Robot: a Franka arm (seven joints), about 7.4 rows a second.
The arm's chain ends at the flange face. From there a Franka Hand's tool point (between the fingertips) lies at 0.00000 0.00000 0.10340 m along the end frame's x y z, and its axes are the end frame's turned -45 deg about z.
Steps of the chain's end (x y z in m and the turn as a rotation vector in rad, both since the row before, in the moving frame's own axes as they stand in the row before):
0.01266 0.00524 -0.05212 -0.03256 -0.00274 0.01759
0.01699 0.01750 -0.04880 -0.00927 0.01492 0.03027
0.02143 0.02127 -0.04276 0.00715 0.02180 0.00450
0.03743 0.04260 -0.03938 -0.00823 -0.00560 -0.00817
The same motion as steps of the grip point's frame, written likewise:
0.00265 0.01481 -0.05218 -0.02109 -0.02496 0.01759
0.00003 0.02616 -0.04882 -0.01710 0.00400 0.03027
0.00223 0.03127 -0.04279 -0.01036 0.02047 0.00450
-0.00467 0.05679 -0.03939 -0.00186 -0.00978 -0.00817

